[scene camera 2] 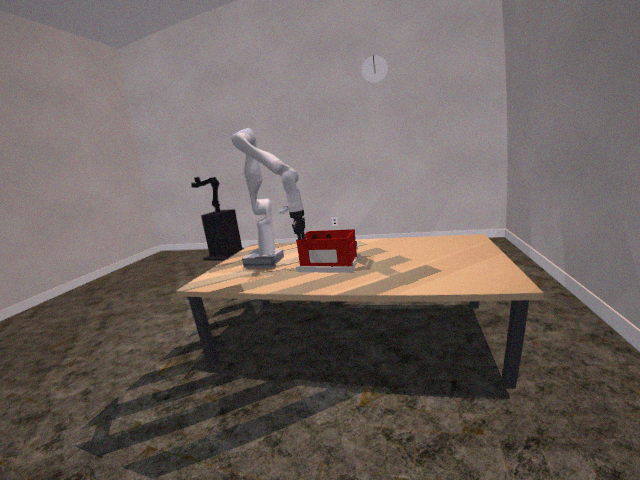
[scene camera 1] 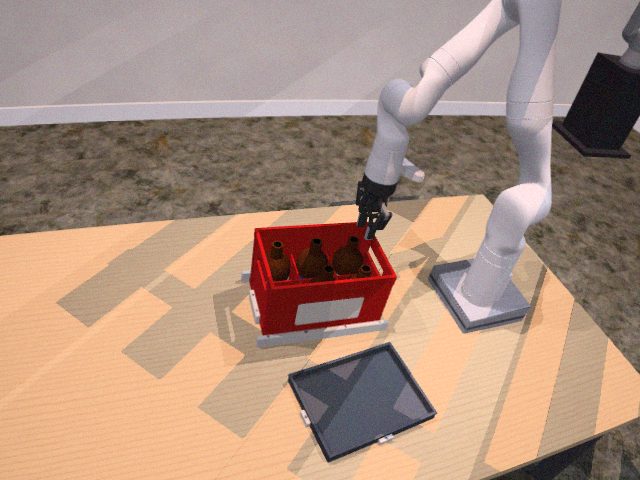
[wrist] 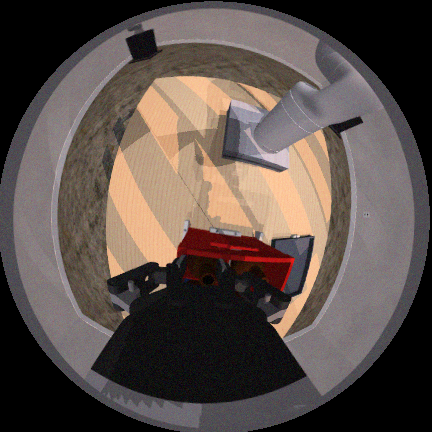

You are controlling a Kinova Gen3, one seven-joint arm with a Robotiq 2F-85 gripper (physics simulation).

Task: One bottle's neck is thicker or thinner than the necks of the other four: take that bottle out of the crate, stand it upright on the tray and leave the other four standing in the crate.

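Where they show: gripper, fingertip midpoint: [scene camera 2: 301,239] [scene camera 1: 364,232] [wrist: 201,262]; arm's base at its link origin: [scene camera 2: 268,252] [scene camera 1: 478,293] [wrist: 267,138].
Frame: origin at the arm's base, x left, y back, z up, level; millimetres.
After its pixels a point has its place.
Observation:
The red crate [scene camera 1: 276,310] @(x 51, y -533, z 53 mm) [scene camera 2: 345,254] @(x -133, y -544, z 38 mm) [wrist: 235,254] @(x -71, y -283, z 117 mm) stands upright on the table. Five brown bottles stand in it: back left [scene camera 1: 279,266] @(x -64, y -509, z 65 mm), back middle [scene camera 1: 312,262] @(x -72, y -431, z 65 mm), back right [scene camera 1: 347,259] @(x -76, y -346, z 66 mm) [wrist: 198,270] @(x -110, y -338, z 73 mm), front middle [scene camera 1: 326,275] @(x 4, y -423, z 101 mm) and front right [scene camera 1: 364,271] @(x 5, y -338, z 108 mm) [wrist: 255,271] @(x -12, y -319, z 87 mm). The front two are mostly hidden by the crate wall. I cannot tell reliably which neck differs. My gripper [scene camera 1: 371,230] @(x -114, y -304, z 115 mm) [scene camera 2: 300,237] @(x -114, y -304, z 115 mm) [wrist: 201,262] @(x -114, y -304, z 115 mm) is partly open and empty, at rim height by the crate's back right corner, beside and above the back right bottle's neck. The dark tray [scene camera 1: 361,384] @(x 186, y -362, z -50 mm) [wrist: 298,260] @(x 255, y -332, z -50 mm) is empty.
White rails [scene camera 1: 321,333] @(x 57, y -423, z -32 mm) line the crate's foot. The tray lies in front of the crate in the first scene view. The arm's grey base [scene camera 1: 470,320] @(x 79, y -60, z -5 mm) [scene camera 2: 262,259] @(x -114, y -30, z -4 mm) [wrist: 250,160] @(x -30, y -74, z -32 mm) stands to the crate's right there. The crate's high walls surround the bottles closely.

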